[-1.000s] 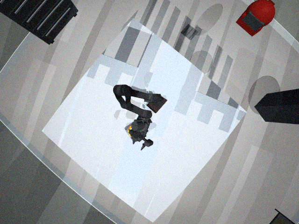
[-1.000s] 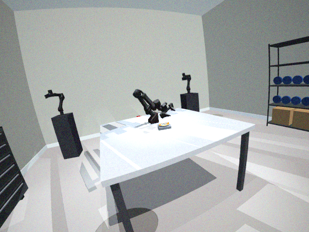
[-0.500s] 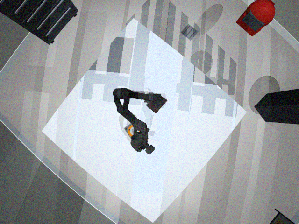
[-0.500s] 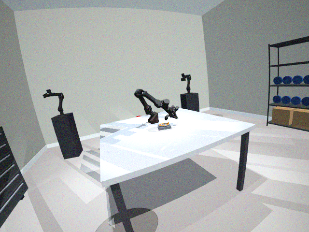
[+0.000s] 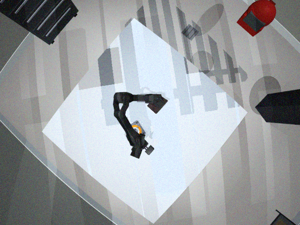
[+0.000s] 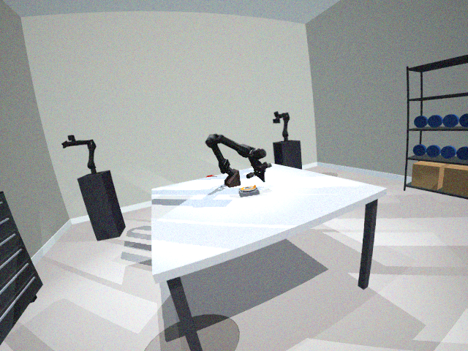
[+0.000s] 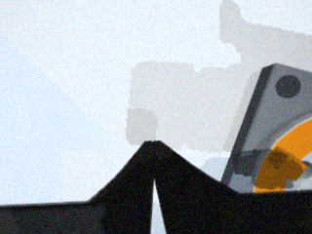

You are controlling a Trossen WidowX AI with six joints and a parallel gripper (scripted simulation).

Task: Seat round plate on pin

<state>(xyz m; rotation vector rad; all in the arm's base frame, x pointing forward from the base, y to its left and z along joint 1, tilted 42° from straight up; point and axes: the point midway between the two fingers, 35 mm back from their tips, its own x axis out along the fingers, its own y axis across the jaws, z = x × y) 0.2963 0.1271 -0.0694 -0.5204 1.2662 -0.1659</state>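
Now: gripper tip 90 mm to the left of the round orange plate, 20 mm above it and 10 mm past it. From my gripper tip the other things lie so: base: 110 mm to the right, 30 mm below, 10 mm behind.
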